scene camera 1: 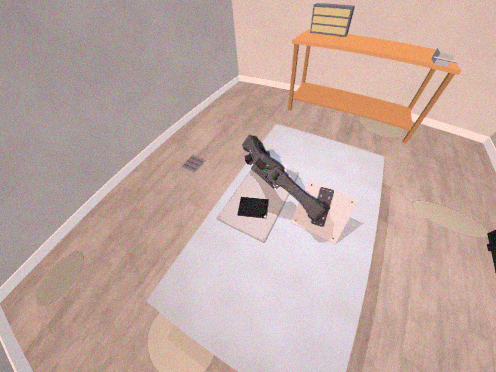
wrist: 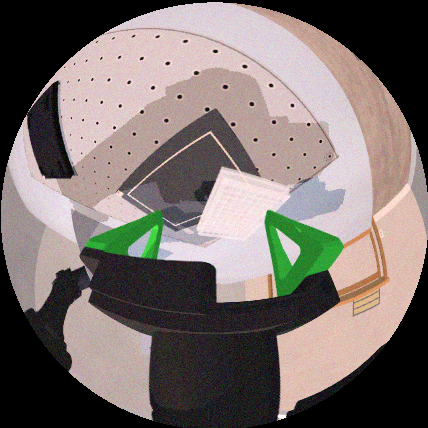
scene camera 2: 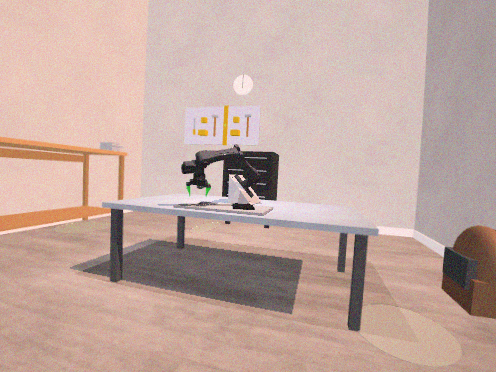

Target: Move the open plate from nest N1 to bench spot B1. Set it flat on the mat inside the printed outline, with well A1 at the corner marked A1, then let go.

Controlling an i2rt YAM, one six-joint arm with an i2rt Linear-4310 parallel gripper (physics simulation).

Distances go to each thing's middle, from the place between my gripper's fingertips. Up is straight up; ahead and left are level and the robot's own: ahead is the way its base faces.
The dark grey printed square (wrist: 180,187) lies 50 mm below my hand, 40 mm behind it and 20 mm to the left of it. Also, from my hand: black pad (wrist: 47,145) 280 mm to the left, 40 mm below, 10 mm behind; well plate (wrist: 236,206) 50 mm to the right, 40 mm below, 30 mm behind.
